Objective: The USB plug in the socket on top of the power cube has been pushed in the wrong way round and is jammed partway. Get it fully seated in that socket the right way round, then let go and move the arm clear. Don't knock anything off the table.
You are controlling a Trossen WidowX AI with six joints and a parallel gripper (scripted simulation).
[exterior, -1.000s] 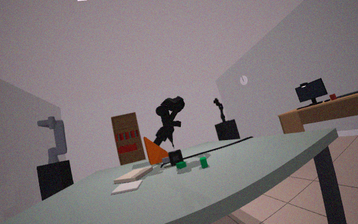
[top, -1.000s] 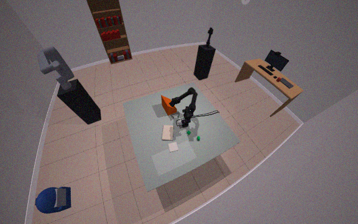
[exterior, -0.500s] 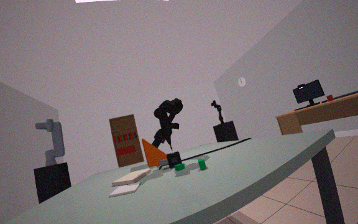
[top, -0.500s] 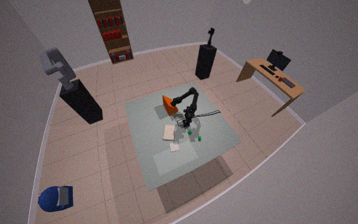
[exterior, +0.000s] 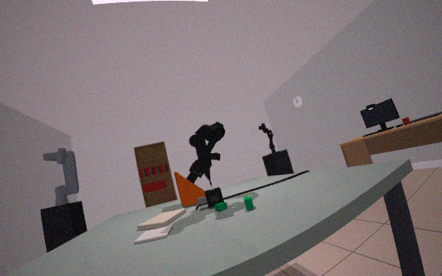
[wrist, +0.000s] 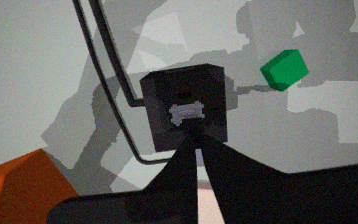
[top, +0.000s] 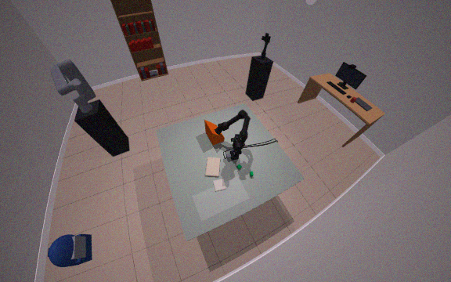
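Right now my gripper tip is 2 cm above the silver USB plug. The rest, counted from my gripper tip: green block: 13 cm ahead, 1 cm to the right, 12 cm below.
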